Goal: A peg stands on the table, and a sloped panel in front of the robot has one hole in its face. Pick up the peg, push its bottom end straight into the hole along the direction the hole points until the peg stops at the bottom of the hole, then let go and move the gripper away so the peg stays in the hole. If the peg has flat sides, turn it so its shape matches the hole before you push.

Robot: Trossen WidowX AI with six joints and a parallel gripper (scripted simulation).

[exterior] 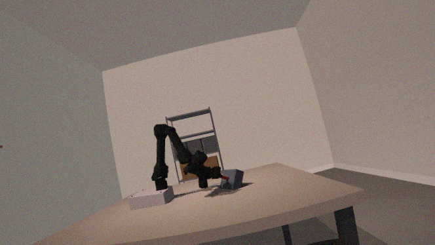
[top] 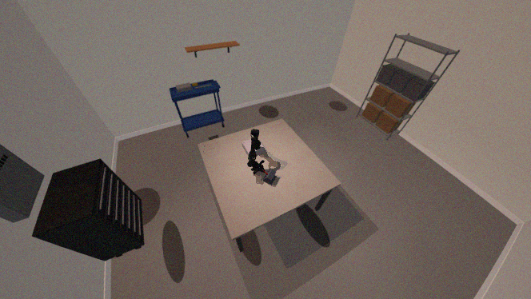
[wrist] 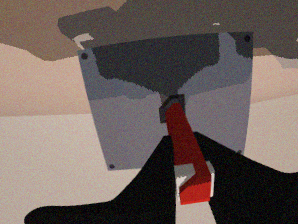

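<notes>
Now: gripper tip 10 mm to the left of the red peg, 10 mm below it and 10 mm past it. Also, from my gripper tip: grey sloped panel 50 mm ahead, 40 mm below, 20 mm to the left.
</notes>
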